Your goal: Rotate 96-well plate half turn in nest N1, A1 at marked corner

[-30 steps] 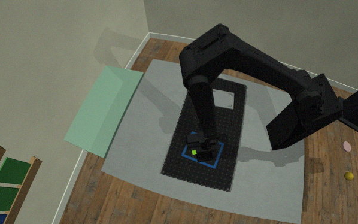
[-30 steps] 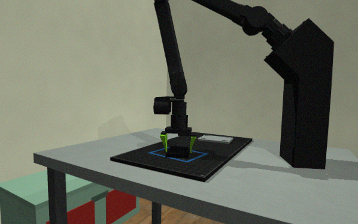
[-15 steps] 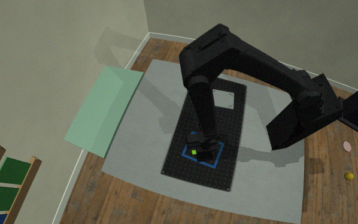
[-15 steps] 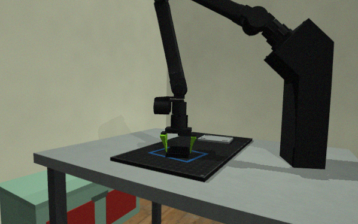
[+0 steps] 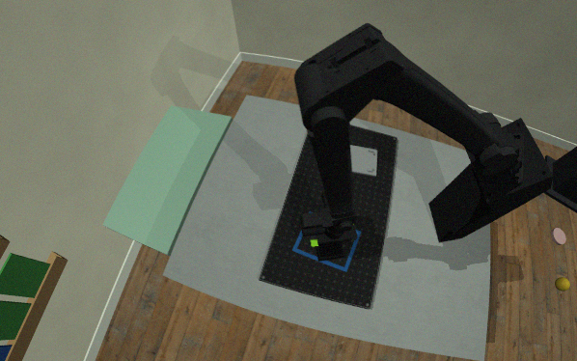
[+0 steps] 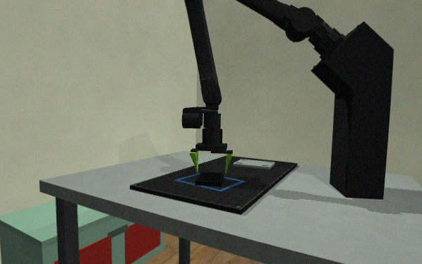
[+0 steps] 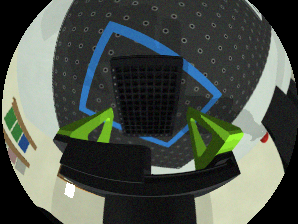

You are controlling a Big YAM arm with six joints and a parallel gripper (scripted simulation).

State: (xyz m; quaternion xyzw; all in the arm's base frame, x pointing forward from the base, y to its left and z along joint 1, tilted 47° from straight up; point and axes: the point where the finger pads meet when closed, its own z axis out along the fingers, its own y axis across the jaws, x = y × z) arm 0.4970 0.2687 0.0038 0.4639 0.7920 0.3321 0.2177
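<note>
Now: hand 30 mm above the black 96-well plate. From my hand the other things lie so: plate nest N1: 340 mm to the right, 60 mm ahead, 30 mm below; then A1 mark: 360 mm to the right, 150 mm ahead, 20 mm below.
</note>
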